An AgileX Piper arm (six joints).
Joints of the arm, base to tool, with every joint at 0 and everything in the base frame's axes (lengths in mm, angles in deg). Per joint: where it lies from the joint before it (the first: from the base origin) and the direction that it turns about. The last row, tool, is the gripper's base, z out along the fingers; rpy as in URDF.
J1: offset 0 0 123 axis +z
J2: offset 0 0 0 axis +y
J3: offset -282.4 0 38.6 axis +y
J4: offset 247.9 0 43.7 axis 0.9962 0 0.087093
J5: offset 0 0 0 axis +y
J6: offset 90.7 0 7.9 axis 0.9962 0 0.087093
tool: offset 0 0 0 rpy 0 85.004 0
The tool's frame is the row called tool.
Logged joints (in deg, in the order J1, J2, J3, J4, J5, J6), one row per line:
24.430 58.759 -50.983 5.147 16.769 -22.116
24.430 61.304 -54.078 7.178 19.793 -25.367
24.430 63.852 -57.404 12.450 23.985 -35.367
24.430 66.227 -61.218 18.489 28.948 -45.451
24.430 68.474 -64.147 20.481 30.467 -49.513
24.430 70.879 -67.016 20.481 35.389 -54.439
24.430 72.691 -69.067 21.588 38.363 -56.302
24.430 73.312 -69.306 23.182 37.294 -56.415
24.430 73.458 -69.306 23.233 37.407 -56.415
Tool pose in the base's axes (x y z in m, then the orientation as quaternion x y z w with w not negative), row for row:
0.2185 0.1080 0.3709 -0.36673 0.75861 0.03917 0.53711
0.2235 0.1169 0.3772 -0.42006 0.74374 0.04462 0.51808
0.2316 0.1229 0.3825 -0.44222 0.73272 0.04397 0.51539
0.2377 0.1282 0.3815 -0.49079 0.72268 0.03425 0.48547
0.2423 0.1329 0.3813 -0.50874 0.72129 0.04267 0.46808
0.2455 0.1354 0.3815 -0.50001 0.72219 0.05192 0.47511
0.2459 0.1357 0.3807 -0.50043 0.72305 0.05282 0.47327
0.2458 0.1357 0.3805 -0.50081 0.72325 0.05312 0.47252
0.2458 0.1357 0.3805 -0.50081 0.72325 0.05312 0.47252
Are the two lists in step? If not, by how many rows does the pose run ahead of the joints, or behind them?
The pose runs 2 rows ahead of the joints: the pose in row i belongs to the joints in row i + 2.
